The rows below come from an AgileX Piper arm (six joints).
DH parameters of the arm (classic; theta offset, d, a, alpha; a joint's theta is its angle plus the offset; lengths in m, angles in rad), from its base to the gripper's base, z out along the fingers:
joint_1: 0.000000 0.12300 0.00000 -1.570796
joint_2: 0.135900 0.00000 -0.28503 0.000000
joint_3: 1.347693 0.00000 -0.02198 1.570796
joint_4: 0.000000 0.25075 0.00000 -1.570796
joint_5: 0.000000 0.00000 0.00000 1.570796
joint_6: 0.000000 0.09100 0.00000 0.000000
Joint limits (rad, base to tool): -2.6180..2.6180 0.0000..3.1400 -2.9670..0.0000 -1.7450..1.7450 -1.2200..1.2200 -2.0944..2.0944
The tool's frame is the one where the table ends.
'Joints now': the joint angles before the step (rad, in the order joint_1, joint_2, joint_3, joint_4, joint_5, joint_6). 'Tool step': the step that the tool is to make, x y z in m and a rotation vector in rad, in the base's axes. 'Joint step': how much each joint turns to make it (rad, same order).
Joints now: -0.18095, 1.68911, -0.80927, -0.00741, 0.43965, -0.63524
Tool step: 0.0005, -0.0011, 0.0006, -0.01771, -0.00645, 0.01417
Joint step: -0.00012, -0.00116, 0.00005, -0.02525, -0.00839, 0.00403
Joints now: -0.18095, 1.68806, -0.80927, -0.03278, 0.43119, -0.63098
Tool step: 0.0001, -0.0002, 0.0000, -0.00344, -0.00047, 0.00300
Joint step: 0.00004, 0.00021, -0.00009, -0.00510, -0.00119, 0.00074
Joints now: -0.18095, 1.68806, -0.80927, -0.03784, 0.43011, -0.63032
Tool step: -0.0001, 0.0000, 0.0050, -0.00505, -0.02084, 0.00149
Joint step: 0.00014, -0.01653, 0.00012, -0.00203, -0.00500, 0.00024
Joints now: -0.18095, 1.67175, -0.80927, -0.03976, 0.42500, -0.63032
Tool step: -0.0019, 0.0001, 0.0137, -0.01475, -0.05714, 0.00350
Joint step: -0.00005, -0.04894, 0.00515, -0.00766, -0.01504, 0.00235
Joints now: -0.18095, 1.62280, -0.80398, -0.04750, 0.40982, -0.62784
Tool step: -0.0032, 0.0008, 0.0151, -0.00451, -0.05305, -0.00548
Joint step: 0.00005, -0.05370, 0.00234, 0.00524, -0.00160, 0.00244
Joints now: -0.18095, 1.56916, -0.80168, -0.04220, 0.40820, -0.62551
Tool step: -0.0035, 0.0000, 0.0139, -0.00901, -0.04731, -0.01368
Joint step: 0.00001, -0.04871, 0.00038, -0.01741, 0.00074, 0.02777
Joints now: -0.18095, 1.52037, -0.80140, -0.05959, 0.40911, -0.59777
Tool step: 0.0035, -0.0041, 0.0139, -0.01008, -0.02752, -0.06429
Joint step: 0.00003, -0.01662, -0.03893, -0.08417, 0.03223, 0.12798
